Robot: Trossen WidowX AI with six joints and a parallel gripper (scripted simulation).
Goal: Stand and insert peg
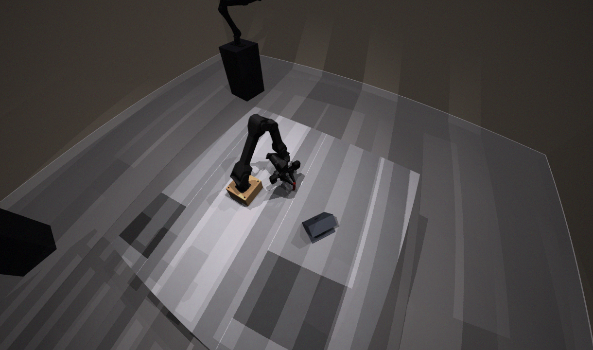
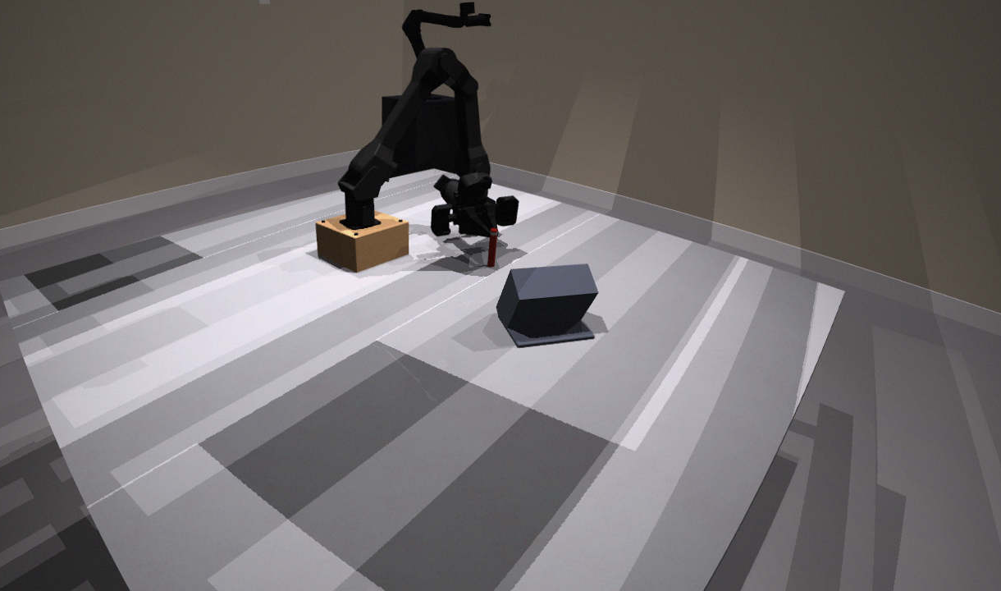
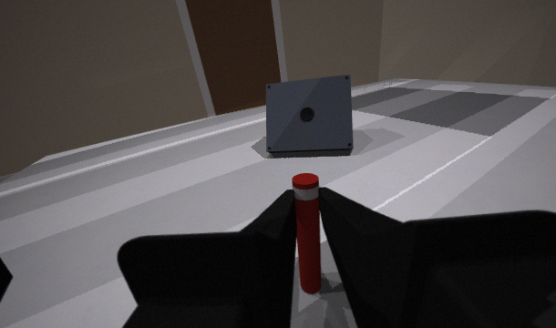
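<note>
My gripper tip is 1 cm above the red peg. The rest, counted from my gripper tip: dark grey sloped panel (22 cm ahead, 9 cm to the right, 2 cm below).
</note>
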